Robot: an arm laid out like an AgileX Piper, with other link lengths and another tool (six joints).
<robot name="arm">
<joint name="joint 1" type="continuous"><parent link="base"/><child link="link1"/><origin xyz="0.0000 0.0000 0.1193" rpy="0.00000 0.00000 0.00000"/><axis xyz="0 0 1"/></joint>
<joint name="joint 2" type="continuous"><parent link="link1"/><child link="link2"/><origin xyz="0.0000 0.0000 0.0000" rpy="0.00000 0.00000 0.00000"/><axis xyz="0 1 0"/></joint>
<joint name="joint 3" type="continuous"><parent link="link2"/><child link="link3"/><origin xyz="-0.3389 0.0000 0.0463" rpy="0.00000 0.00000 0.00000"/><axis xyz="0 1 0"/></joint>
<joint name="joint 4" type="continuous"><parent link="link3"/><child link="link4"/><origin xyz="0.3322 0.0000 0.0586" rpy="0.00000 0.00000 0.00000"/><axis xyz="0.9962 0 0.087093"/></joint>
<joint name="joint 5" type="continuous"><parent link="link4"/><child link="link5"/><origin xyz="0.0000 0.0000 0.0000" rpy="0.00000 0.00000 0.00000"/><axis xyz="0 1 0"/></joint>
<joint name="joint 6" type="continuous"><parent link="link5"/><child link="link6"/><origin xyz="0.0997 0.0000 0.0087" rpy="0.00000 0.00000 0.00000"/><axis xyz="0.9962 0 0.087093"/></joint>
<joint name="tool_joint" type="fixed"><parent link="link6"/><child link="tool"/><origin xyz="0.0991 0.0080 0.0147" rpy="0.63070 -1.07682 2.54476"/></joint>
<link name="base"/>
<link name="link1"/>
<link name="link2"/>
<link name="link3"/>
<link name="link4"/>
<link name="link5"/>
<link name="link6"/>
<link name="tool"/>
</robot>
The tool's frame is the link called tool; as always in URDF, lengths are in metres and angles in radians. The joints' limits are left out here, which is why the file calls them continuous.
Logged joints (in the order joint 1, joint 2, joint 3, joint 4, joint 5, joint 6), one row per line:
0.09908, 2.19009, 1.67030, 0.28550, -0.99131, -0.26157
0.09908, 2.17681, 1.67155, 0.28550, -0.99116, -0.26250
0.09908, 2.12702, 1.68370, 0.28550, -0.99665, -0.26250
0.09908, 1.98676, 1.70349, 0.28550, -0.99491, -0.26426
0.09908, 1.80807, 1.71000, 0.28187, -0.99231, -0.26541
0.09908, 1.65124, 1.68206, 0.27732, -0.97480, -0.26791
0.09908, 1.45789, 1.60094, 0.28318, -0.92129, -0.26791
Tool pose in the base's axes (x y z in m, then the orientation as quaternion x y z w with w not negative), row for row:
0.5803, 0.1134, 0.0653, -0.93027, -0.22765, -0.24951, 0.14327
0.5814, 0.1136, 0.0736, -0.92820, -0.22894, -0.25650, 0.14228
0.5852, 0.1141, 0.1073, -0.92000, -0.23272, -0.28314, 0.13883
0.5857, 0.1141, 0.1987, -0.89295, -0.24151, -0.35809, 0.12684
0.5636, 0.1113, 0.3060, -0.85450, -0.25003, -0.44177, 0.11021
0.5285, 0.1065, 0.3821, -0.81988, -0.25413, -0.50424, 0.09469
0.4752, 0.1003, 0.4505, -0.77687, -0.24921, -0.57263, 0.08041
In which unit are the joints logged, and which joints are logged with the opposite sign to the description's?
The joints are logged in radians. Opposite sign: joint 3, joint 5.
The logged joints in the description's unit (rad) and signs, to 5 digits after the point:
0.09908, 2.19009, -1.67030, 0.28550, 0.99131, -0.26157
0.09908, 2.17681, -1.67155, 0.28550, 0.99116, -0.26250
0.09908, 2.12702, -1.68370, 0.28550, 0.99665, -0.26250
0.09908, 1.98676, -1.70349, 0.28550, 0.99491, -0.26426
0.09908, 1.80807, -1.71000, 0.28187, 0.99231, -0.26541
0.09908, 1.65124, -1.68206, 0.27732, 0.97480, -0.26791
0.09908, 1.45789, -1.60094, 0.28318, 0.92129, -0.26791

